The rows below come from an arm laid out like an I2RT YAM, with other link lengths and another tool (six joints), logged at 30 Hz.
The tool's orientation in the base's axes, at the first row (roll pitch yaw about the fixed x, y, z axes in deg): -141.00 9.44 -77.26
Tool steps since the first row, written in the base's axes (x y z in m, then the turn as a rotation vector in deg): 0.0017 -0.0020 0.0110 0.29 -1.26 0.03; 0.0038 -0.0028 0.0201 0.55 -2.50 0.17; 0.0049 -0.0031 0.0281 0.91 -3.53 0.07; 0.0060 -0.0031 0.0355 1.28 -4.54 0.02; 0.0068 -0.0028 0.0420 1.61 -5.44 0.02; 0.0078 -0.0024 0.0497 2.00 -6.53 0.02; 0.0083 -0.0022 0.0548 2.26 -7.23 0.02
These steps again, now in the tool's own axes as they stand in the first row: 0.0005 -0.0080 -0.0080 1.27 -0.16 -0.18; 0.0002 -0.0152 -0.0139 2.50 -0.36 -0.47; -0.0006 -0.0211 -0.0195 3.58 -0.50 -0.45; -0.0015 -0.0265 -0.0245 4.64 -0.69 -0.46; -0.0027 -0.0312 -0.0290 5.58 -0.88 -0.50; -0.0041 -0.0368 -0.0342 6.71 -1.11 -0.56; -0.0051 -0.0403 -0.0377 7.44 -1.27 -0.59
